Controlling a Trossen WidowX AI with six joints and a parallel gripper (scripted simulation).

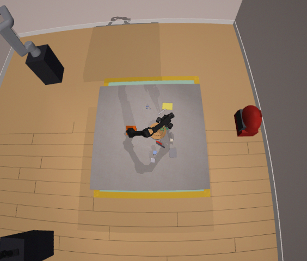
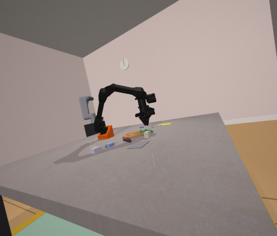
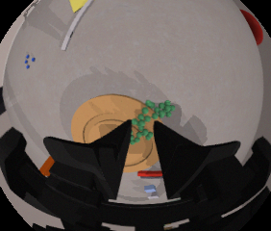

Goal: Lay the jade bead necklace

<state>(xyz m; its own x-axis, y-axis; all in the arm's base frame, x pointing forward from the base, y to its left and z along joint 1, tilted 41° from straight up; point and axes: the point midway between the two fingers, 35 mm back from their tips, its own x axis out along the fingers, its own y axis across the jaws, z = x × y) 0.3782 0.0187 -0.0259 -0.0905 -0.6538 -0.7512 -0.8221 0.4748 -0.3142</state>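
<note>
Now: the round wooden bead board 80 mm behind my gripper tip, 40 mm to the right of it and 40 mm below it. Round my gripper tip: beige cube 70 mm ahead, 170 mm to the right, 30 mm below; red-handled tool 70 mm behind, 190 mm to the right, 40 mm below; yellow sheet 60 mm ahead, 270 mm to the left, 50 mm below.
</note>
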